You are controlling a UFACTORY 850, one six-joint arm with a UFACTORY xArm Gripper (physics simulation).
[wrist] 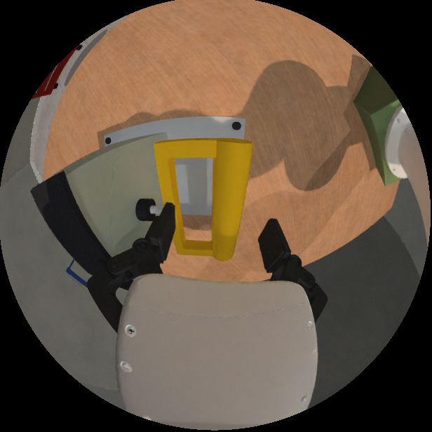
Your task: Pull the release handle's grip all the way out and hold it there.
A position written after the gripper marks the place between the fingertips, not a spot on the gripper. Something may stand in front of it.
Note:
In view: the gripper (221,222) and a grey base plate (191,126).

